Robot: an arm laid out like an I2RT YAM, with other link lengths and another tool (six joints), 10 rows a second.
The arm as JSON. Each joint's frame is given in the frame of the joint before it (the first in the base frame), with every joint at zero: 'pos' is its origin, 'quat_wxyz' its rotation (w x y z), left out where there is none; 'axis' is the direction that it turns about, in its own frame. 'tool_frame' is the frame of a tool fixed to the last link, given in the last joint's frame.
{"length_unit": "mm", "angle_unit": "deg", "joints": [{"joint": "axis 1", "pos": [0.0, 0.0, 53.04], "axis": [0.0, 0.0, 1.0]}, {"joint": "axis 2", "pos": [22.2, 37.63, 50.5], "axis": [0.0, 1.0, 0.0]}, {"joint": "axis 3", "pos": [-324.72, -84.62, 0.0], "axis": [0.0, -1.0, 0.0]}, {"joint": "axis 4", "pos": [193.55, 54.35, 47.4], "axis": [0.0, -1.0, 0.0]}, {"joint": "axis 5", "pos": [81.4, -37.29, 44.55], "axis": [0.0, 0.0, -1.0]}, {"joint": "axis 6", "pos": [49.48, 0.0, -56.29], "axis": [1.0, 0.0, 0.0]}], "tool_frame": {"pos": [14.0, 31.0, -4.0], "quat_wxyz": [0.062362, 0.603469, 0.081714, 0.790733]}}
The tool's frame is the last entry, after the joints.
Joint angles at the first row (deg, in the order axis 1, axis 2, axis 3, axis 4, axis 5, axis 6):
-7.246 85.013 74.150 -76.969 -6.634 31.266
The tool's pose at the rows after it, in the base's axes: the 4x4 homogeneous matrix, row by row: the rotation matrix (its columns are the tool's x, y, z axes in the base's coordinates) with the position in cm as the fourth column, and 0 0 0 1 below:
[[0.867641 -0.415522 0.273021 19.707], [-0.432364 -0.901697 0.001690 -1.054], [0.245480 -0.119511 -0.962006 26.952], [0 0 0 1]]
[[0.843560 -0.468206 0.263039 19.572], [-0.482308 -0.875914 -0.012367 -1.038], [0.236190 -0.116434 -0.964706 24.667], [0 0 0 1]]
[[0.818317 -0.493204 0.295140 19.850], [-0.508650 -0.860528 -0.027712 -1.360], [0.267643 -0.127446 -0.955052 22.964], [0 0 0 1]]
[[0.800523 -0.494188 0.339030 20.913], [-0.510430 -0.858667 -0.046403 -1.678], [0.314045 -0.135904 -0.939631 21.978], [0 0 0 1]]
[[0.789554 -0.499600 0.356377 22.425], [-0.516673 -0.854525 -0.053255 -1.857], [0.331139 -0.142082 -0.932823 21.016], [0 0 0 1]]
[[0.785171 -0.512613 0.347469 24.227], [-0.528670 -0.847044 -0.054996 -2.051], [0.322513 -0.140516 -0.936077 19.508], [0 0 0 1]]
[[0.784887 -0.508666 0.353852 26.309], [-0.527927 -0.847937 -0.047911 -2.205], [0.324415 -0.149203 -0.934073 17.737], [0 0 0 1]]
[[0.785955 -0.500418 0.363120 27.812], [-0.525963 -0.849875 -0.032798 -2.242], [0.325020 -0.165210 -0.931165 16.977], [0 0 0 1]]
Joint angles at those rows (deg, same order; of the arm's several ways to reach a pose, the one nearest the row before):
-4.752 85.013 66.499 -70.061 -6.787 31.814
-4.471 85.101 59.965 -63.593 -6.743 35.440
-5.169 85.362 55.091 -56.337 -6.502 36.665
-5.564 86.696 53.189 -50.347 -5.781 36.686
-5.561 89.559 52.818 -45.954 -5.606 37.213
-5.564 94.061 52.817 -41.889 -5.650 38.019
-5.562 99.153 53.015 -36.666 -6.065 37.867
-5.541 102.279 54.433 -34.522 -6.918 37.540

